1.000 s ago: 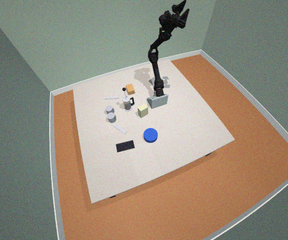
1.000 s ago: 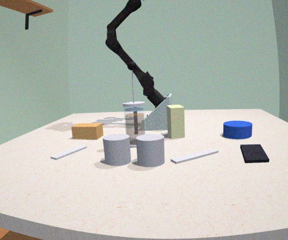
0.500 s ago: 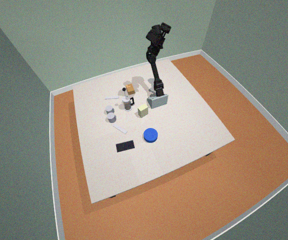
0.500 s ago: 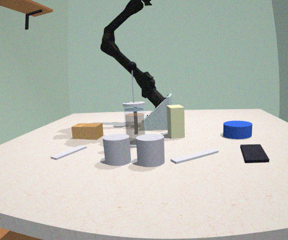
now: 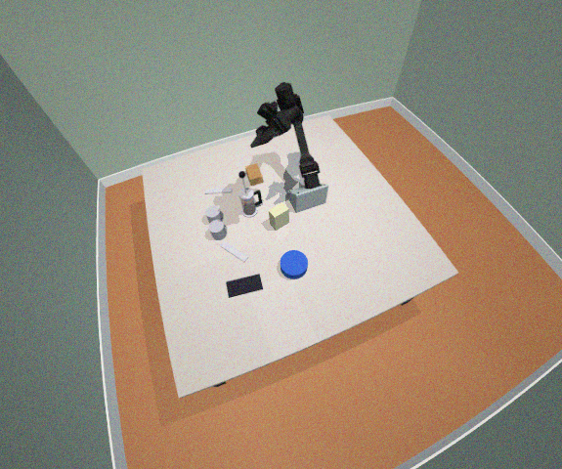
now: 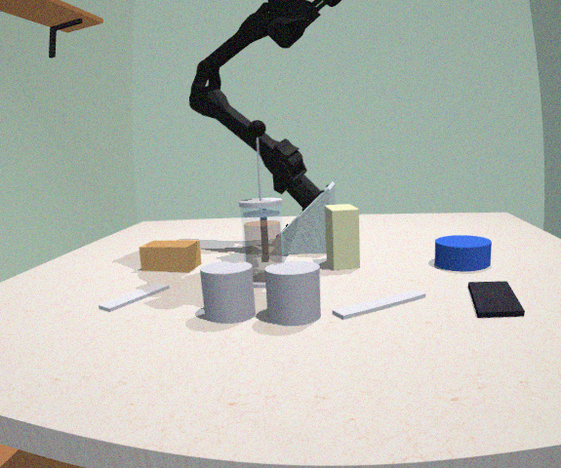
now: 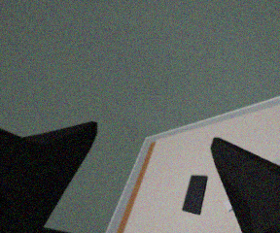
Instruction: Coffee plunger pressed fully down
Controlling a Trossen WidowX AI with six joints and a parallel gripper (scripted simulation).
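My gripper tip is now 2 cm short of the coffee press, 13 cm to the left of it and 37 cm above it. The rest, counted from my gripper tip: orange block (8 cm behind, 33 cm to the right, 48 cm below); then pale yellow block (6 cm behind, 1 cm to the left, 45 cm below); then blue disc (2 cm behind, 25 cm to the left, 48 cm below).
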